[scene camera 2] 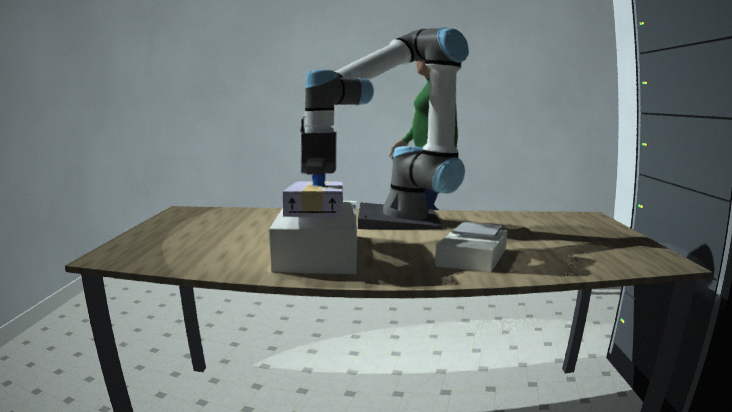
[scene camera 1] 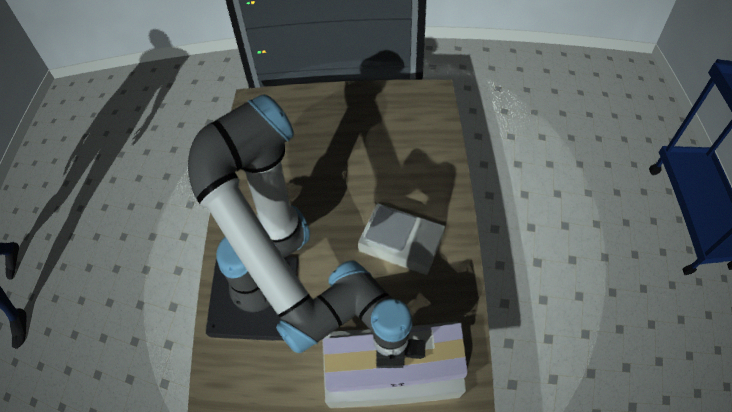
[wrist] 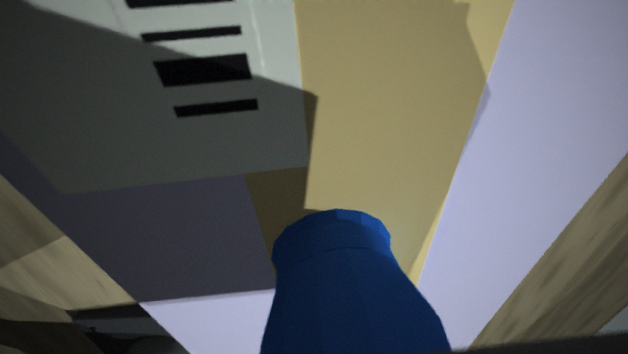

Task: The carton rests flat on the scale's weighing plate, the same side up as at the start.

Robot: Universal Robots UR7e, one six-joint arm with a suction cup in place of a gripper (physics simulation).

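Frame: origin at the arm's base, x ahead, y right, z down, level; millimetres.
Seen in the pictures: end effector, tool point: (wrist: 326,228); arm's base, origin of the base link: (scene camera 2: 405,214) (scene camera 1: 253,289).
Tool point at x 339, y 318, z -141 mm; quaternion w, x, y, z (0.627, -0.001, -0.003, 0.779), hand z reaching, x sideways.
Pixels of each thing's top centre, then the offset from my tool point to it. Level surfaces: height alone.
- carton, middle of its top: (wrist: 371,265) (scene camera 1: 395,355) (scene camera 2: 316,180) dx +12, dy +8, dz -27 mm
- white block, middle of its top: (scene camera 1: 393,362) (scene camera 2: 317,213) dx +9, dy +5, dz +58 mm
- scale, middle of its top: (scene camera 2: 475,231) (scene camera 1: 402,231) dx +128, dy -386, dz +92 mm
- wooden table, its level: dz +163 mm
The carton (scene camera 1: 353,379) (scene camera 2: 332,192) (wrist: 540,100), lilac with a tan tape band, lies flat on a white block (scene camera 1: 394,397) (scene camera 2: 313,250). Its side arrows point up in scene camera 2, and a barcode label shows on its top in the wrist view. My suction gripper (scene camera 2: 318,183) (wrist: 332,235), a blue cup, points down and is pressed on the carton's top at the tape band, shut on it. The cup's contact rim is partly hidden. The scale (scene camera 1: 427,245) (scene camera 2: 463,256) stands apart from the block, its grey weighing plate (scene camera 1: 391,230) (scene camera 2: 476,230) bare.
The wooden table (scene camera 1: 245,378) (scene camera 2: 215,250) carries the block, the scale and the arm's dark base plate (scene camera 1: 217,317) (scene camera 2: 371,217). A dark cabinet (scene camera 1: 327,35) (scene camera 2: 681,153) stands beyond one table end. A blue cart (scene camera 1: 688,189) stands to the right. A person (scene camera 2: 421,115) in green stands behind the arm.
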